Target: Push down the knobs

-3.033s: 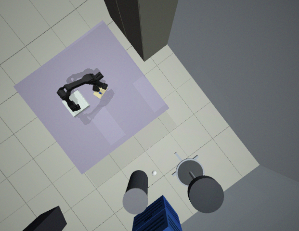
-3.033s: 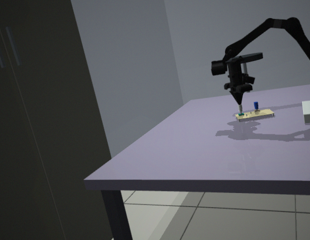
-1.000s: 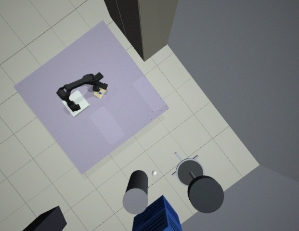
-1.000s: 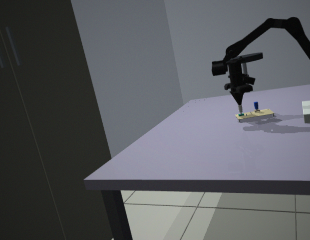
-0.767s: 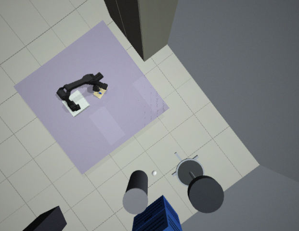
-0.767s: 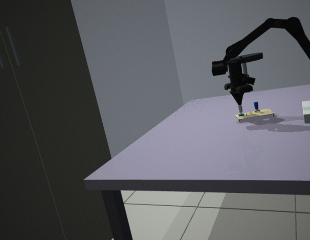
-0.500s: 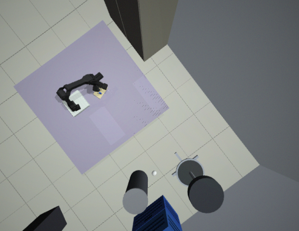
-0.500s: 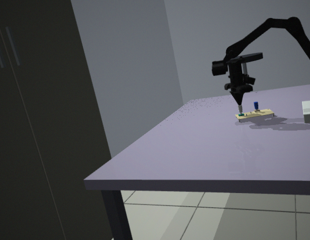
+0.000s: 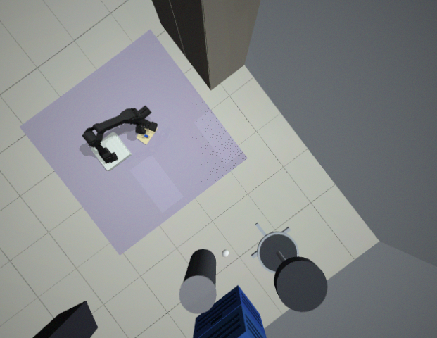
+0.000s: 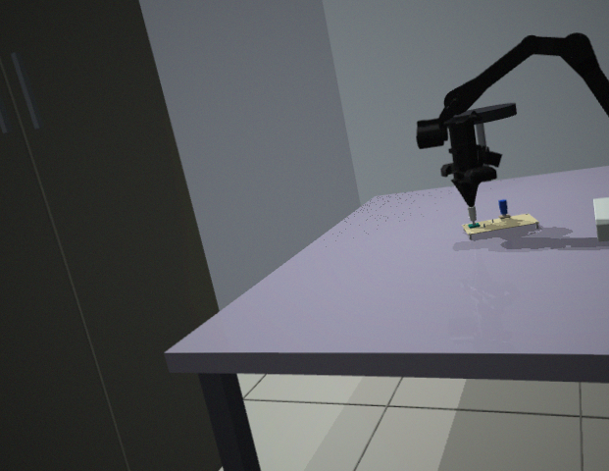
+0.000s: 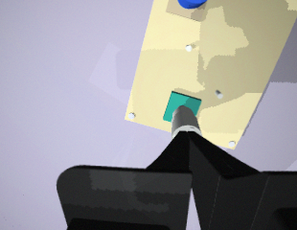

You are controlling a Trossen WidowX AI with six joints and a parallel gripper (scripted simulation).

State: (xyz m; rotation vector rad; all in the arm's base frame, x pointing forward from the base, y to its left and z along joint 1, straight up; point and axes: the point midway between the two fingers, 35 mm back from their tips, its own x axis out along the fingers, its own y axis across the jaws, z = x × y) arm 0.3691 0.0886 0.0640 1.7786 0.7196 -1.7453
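Right now the grey knob is 1 cm below my gripper tip. The rest, counted from my gripper tip: blue knob: 6 cm behind, 5 cm to the right, 2 cm below.
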